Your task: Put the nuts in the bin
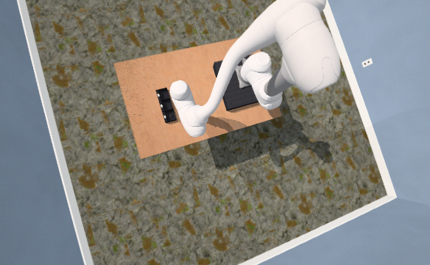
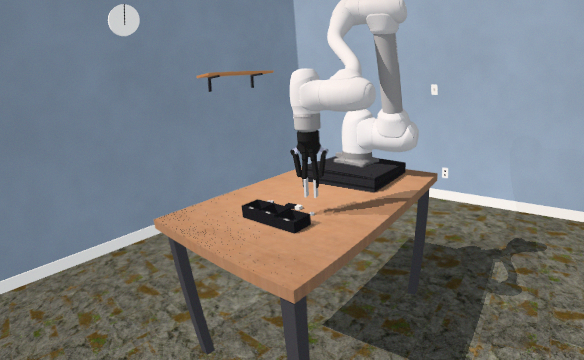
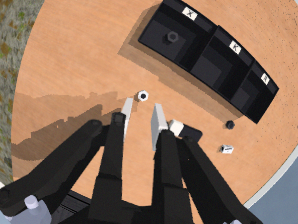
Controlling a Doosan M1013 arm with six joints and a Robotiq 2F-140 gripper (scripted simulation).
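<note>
The pale nut is 100 mm below my hand. Also, from my hand: white piece: 210 mm to the right, 90 mm below; black bin row: 120 mm ahead, 70 mm to the right, 80 mm below.
</note>
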